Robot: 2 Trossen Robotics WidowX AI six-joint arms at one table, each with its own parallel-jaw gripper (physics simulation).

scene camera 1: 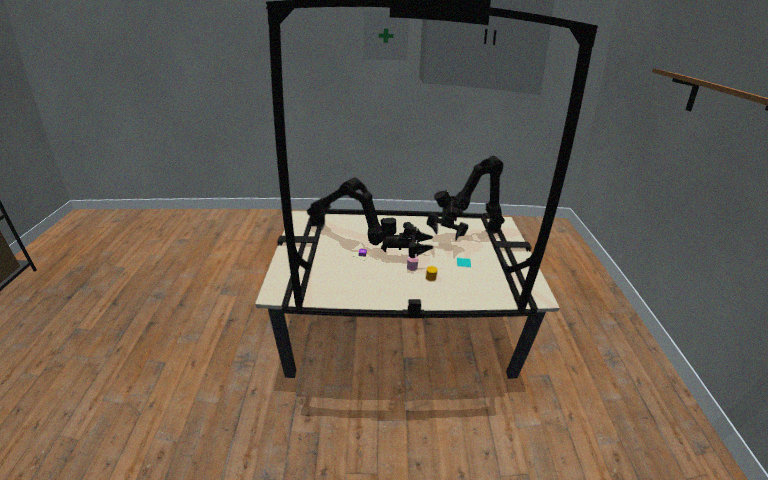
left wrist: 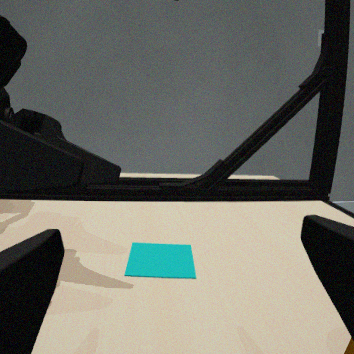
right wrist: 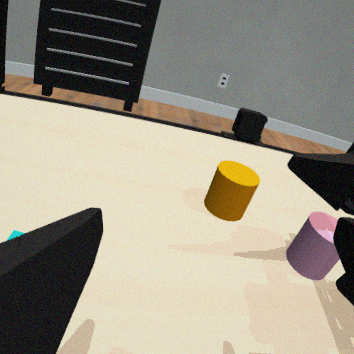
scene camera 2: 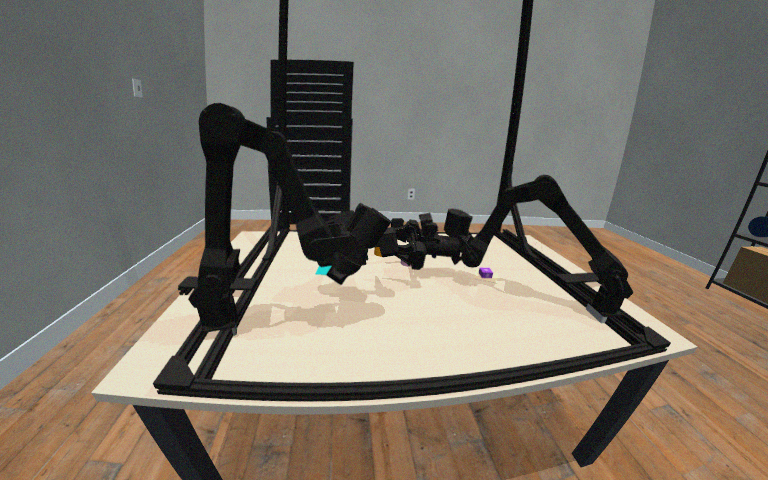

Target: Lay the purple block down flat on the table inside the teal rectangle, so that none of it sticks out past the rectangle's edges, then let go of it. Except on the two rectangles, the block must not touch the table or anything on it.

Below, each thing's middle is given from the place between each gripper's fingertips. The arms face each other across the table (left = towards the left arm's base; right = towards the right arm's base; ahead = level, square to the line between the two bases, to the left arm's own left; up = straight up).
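Labels:
Teal rectangle [left wrist: 165, 260]: 10 cm below my right hand, 4 cm behind it and 9 cm to the right of it. Orange cylinder [right wrist: 233, 184], also from my right hand: 7 cm to the left, 8 cm below, 16 cm behind.
My left hand is 80 mm above the orange cylinder, 120 mm past it and 10 mm to the right of it. Measured from my left hand, the teal rectangle is 150 mm to the right, 100 mm below and 10 mm behind.

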